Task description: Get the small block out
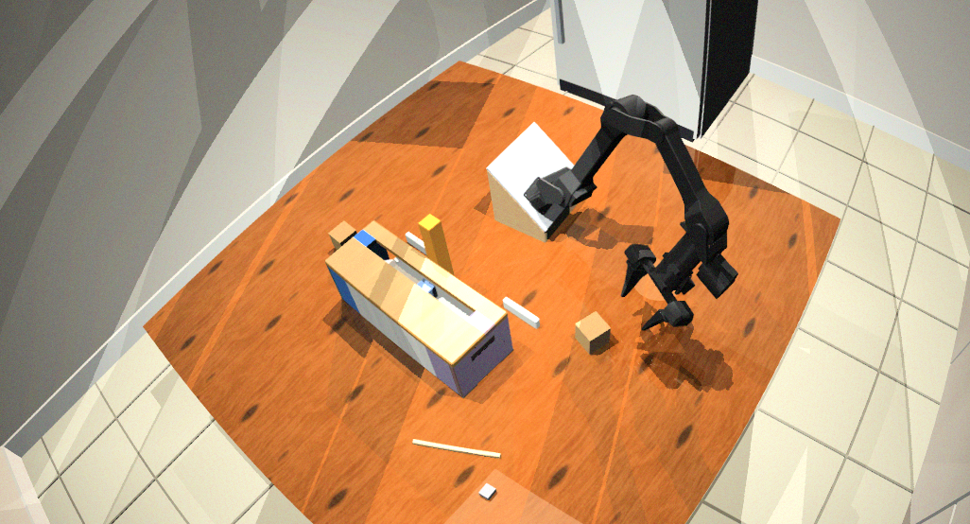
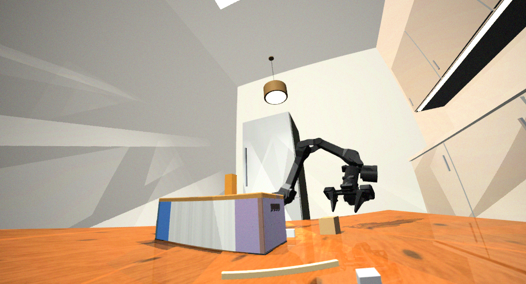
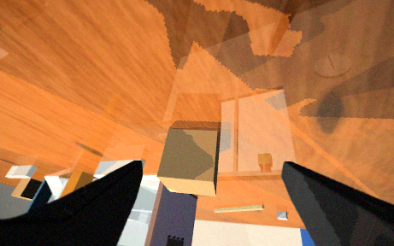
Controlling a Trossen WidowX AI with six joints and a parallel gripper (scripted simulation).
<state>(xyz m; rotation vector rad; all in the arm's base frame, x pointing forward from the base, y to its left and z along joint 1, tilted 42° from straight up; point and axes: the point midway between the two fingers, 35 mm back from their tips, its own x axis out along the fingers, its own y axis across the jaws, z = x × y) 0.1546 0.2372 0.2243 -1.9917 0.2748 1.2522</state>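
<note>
Now: gripper tip 37 cm to the left of the blue block, 17 cm short of it and 3 cm below it. From my gripper tip the other things lie so: box: 38 cm to the right, 16 cm ahead, 1 cm above; yellow bar: 38 cm to the right, 10 cm ahead, 5 cm above; thin stick: 39 cm ahead, 15 cm to the right, 5 cm below.
</note>
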